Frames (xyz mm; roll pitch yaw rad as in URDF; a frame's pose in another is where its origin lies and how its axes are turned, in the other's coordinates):
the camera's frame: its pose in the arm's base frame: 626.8 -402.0 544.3 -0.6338 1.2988 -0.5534
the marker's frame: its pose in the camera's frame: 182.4 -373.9 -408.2 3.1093 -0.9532 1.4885
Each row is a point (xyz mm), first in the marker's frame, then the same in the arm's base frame.
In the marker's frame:
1: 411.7 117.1 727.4
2: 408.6 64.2 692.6
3: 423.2 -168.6 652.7
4: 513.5 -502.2 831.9
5: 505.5 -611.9 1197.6
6: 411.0 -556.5 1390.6
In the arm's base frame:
1: 211.5 -70.9 -8.2
2: 216.3 -85.3 53.4
3: 192.4 -47.8 285.8
4: 71.9 222.3 538.9
5: -177.5 510.3 513.5
6: -349.9 576.8 390.5

